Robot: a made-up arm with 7 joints. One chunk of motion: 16 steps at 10 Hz.
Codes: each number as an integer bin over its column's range. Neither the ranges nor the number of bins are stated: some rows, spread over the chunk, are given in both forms.
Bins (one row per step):
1: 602 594 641 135 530 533
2: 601 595 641 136 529 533
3: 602 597 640 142 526 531
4: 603 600 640 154 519 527
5: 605 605 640 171 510 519
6: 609 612 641 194 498 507
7: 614 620 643 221 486 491
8: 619 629 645 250 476 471
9: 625 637 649 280 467 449
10: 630 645 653 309 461 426
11: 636 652 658 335 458 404
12: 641 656 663 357 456 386
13: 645 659 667 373 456 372
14: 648 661 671 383 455 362
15: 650 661 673 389 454 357
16: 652 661 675 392 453 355
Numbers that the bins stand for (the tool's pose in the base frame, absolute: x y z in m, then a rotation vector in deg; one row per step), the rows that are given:
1: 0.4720 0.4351 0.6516 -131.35 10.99 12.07
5: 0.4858 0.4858 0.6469 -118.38 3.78 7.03
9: 0.5779 0.6331 0.6884 -79.10 -11.71 -18.20
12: 0.6516 0.7206 0.7529 -51.35 -15.68 -40.90
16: 0.7022 0.7436 0.8081 -38.74 -16.76 -52.07
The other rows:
2: 0.4674 0.4397 0.6516 -130.99 10.63 12.07
3: 0.4720 0.4489 0.6469 -128.83 9.55 11.35
4: 0.4766 0.4628 0.6469 -124.50 7.03 9.91
6: 0.5042 0.5180 0.6516 -110.09 -0.54 2.70
7: 0.5272 0.5549 0.6608 -100.36 -4.86 -3.06
8: 0.5503 0.5963 0.6700 -89.91 -8.47 -10.27
10: 0.6009 0.6700 0.7068 -68.65 -13.87 -26.49
11: 0.6285 0.7022 0.7298 -59.28 -14.95 -34.41
13: 0.6700 0.7344 0.7713 -45.59 -15.68 -45.95
14: 0.6838 0.7436 0.7897 -41.98 -16.04 -49.55
15: 0.6930 0.7436 0.7989 -39.82 -16.40 -51.35

